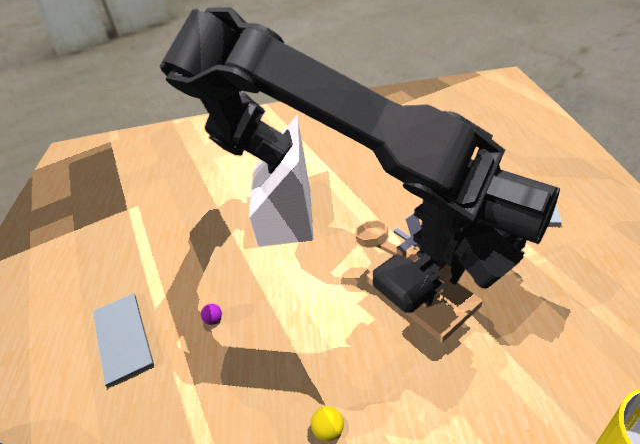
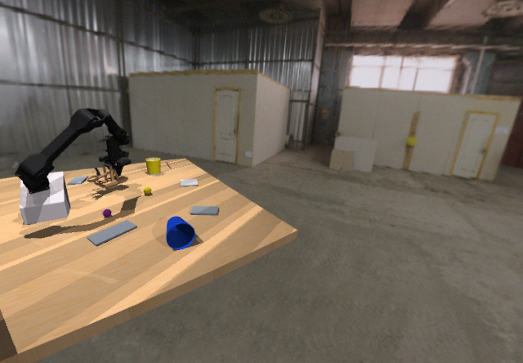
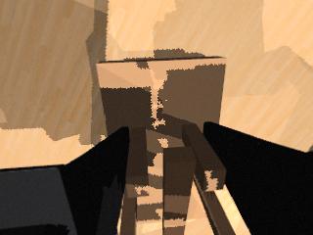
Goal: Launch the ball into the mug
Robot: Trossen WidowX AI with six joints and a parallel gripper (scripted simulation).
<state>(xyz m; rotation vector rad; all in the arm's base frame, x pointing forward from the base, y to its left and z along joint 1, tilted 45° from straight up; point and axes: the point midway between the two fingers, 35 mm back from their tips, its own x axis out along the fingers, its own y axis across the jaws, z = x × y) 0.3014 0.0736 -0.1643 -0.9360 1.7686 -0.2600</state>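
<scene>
Right now my gripper tip is 9 cm past the purple ball, 32 cm to the left of it and 6 cm above it. Round my gripper tip: yellow ball: 11 cm ahead, 18 cm to the right, 5 cm below; then wooden catapult: 7 cm behind, 3 cm to the right, 2 cm above; then yellow mug: 24 cm ahead, 14 cm to the left, 4 cm below.
</scene>
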